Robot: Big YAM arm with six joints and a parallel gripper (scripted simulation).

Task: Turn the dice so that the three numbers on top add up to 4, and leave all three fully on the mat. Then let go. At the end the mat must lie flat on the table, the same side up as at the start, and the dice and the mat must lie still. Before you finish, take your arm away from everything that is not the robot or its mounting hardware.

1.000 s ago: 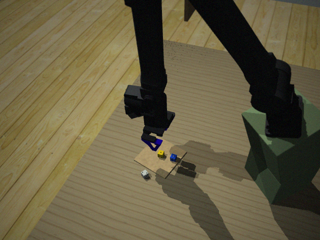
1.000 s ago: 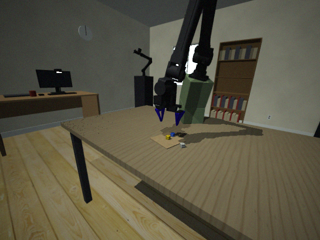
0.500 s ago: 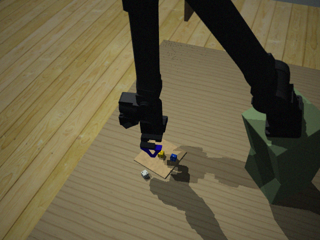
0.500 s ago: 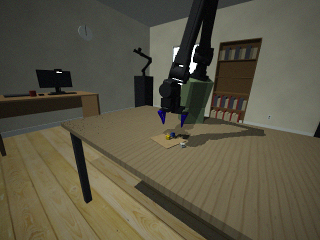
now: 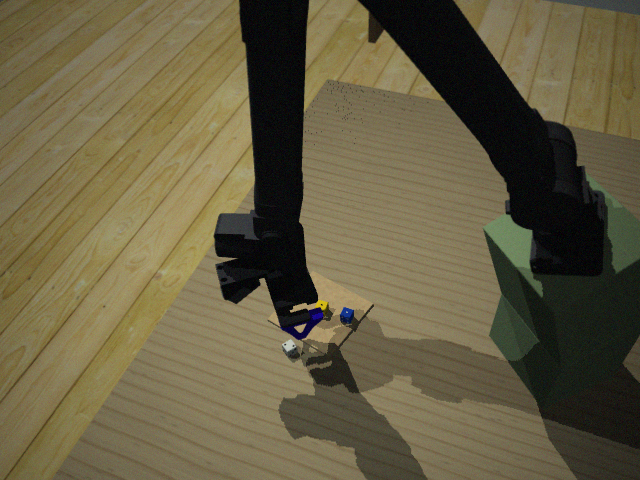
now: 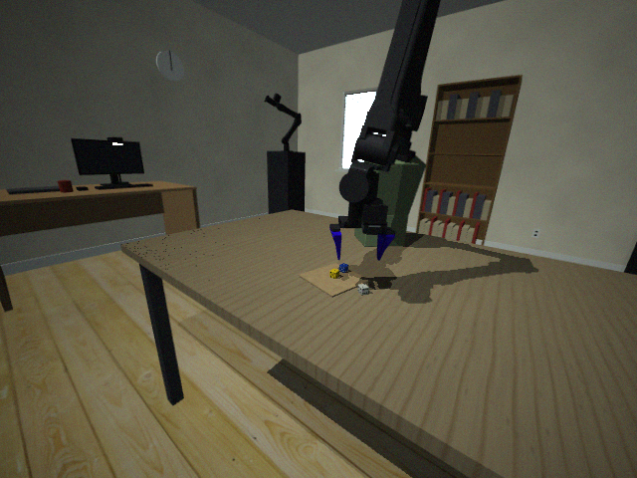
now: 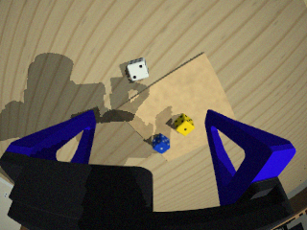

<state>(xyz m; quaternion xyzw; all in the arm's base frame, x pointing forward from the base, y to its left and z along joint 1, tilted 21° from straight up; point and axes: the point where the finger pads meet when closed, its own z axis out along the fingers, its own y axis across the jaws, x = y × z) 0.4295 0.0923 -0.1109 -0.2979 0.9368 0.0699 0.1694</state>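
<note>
The white die lies 20 mm to the left of my hand and 80 mm below it. Round my hand: tan mat 20 mm behind, 80 mm to the right, 90 mm below; then blue die 70 mm behind, 70 mm to the right, 80 mm below; then yellow die 20 mm behind, 80 mm to the right, 80 mm below.
</note>
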